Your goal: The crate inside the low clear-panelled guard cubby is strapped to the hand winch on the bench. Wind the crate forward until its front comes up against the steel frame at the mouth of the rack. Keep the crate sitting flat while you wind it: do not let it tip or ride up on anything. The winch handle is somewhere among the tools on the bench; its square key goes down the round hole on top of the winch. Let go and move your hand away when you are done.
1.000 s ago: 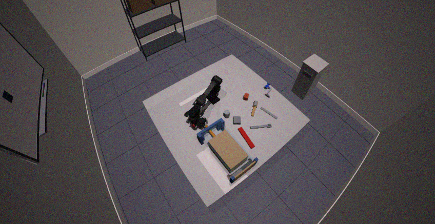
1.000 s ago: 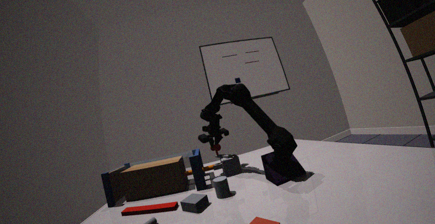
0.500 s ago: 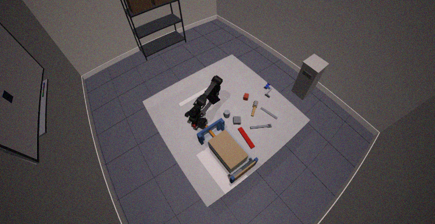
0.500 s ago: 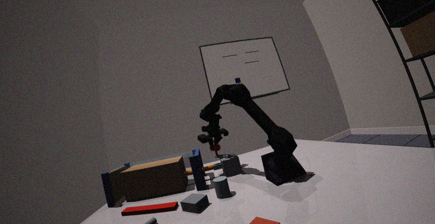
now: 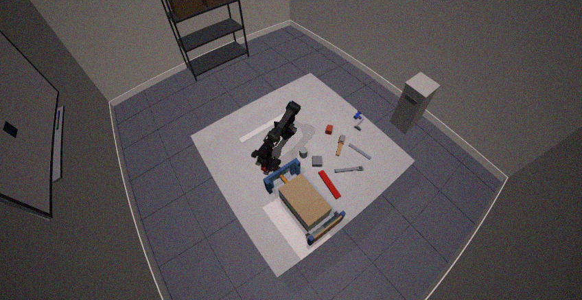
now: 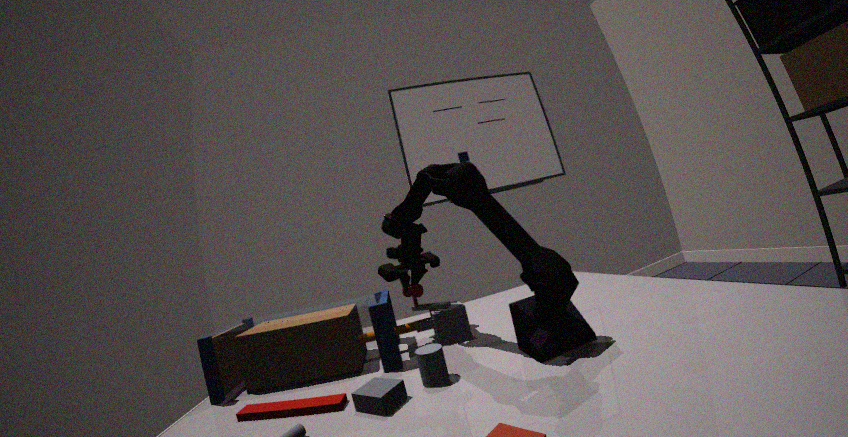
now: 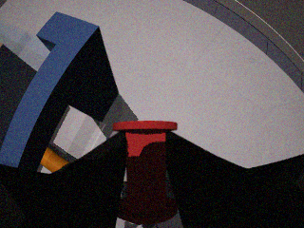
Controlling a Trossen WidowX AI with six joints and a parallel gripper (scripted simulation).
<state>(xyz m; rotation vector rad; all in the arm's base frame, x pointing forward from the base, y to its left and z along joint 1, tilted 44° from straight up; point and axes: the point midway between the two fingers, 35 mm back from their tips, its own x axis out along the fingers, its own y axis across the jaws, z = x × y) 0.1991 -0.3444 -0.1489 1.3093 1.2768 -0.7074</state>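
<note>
Now: the winch handle with red knob 5 cm to the left of my gripper tip, 5 cm below it and 3 cm behind it. Also, from my gripper tip: grey block 35 cm to the left, 16 cm ahead, 13 cm below; blue frame 8 cm ahead, 7 cm to the left, 4 cm below; grey winch 12 cm below, 9 cm to the left, 9 cm behind.
</note>
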